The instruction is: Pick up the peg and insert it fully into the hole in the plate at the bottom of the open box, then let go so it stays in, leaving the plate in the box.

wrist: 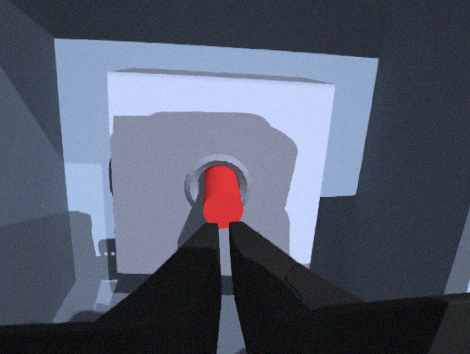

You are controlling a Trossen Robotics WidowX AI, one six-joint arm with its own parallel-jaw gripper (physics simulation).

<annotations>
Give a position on a red peg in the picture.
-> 222, 204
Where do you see a pale square plate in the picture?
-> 167, 127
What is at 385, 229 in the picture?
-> A box.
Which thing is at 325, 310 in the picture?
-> My gripper.
</annotations>
